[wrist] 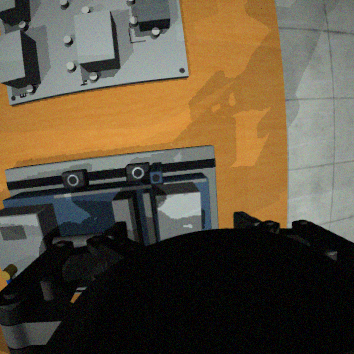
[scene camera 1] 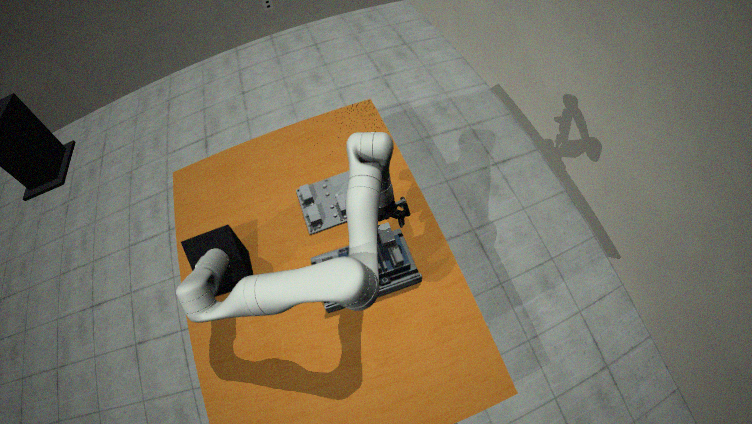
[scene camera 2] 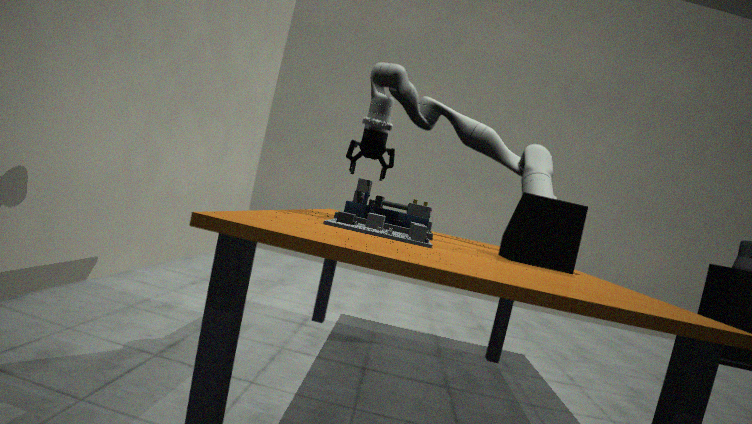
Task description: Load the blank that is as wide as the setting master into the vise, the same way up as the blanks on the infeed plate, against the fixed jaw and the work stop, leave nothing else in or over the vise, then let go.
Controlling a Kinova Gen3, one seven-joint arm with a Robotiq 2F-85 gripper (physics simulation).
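Places are measured from the arm's base along level axes (x ahead, y left, z up), in millimetres.
Pixels of known places: gripper, fingertip midpoint: [wrist: 180, 228] [scene camera 1: 385, 230] [scene camera 2: 366, 177]; arm's base, origin of the base link: [scene camera 1: 216, 262] [scene camera 2: 540, 223].
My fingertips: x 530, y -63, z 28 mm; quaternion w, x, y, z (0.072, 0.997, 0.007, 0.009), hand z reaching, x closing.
For each thing: its middle in the pictures, then the offset to it from my fingertips. "pt": a spot on its surface instead. Level surfaces: height alone.
- vise, body centre: [wrist: 109, 231] [scene camera 1: 363, 265] [scene camera 2: 387, 212] dx -85, dy -44, dz -94 mm
- tall light-grey block, body centre: [wrist: 178, 218] [scene camera 1: 386, 235] [scene camera 2: 364, 186] dx +0, dy -3, dz -28 mm
- grey jaw-like part, surface spot: [wrist: 124, 210] pt dx -52, dy +1, dz -48 mm
- infeed plate, body centre: [wrist: 86, 20] [scene camera 2: 379, 231] [scene camera 1: 337, 199] dx -104, dy +239, dz -140 mm
- orange table, its level: dz -144 mm
The vise [scene camera 1: 404, 278] [scene camera 2: 396, 214] [wrist: 87, 212] is a blue and grey assembly. A tall light-grey block [scene camera 2: 364, 185] [wrist: 180, 207] stands at the vise's far end, beside a blue wall; contact with the fixed jaw and work stop is unclear. A grey jaw-like part [wrist: 124, 210] is left of it, across a dark gap. My gripper [scene camera 1: 402, 211] [scene camera 2: 367, 174] [wrist: 180, 228] is open and empty above the block. The infeed plate [scene camera 1: 327, 218] [scene camera 2: 337, 223] [wrist: 150, 65] carries grey blanks, including one near its middle [wrist: 95, 37]. I cannot tell which part is the setting master.
The plate and vise lie side by side on the orange table [scene camera 1: 273, 210] [scene camera 2: 463, 268] [wrist: 100, 125]. Yellow-tipped pegs [scene camera 2: 419, 202] [wrist: 7, 274] rise at the vise's near end. The black robot base [scene camera 1: 239, 258] [scene camera 2: 545, 231] stands beyond. My forearm hides part of both fixtures in scene camera 1.
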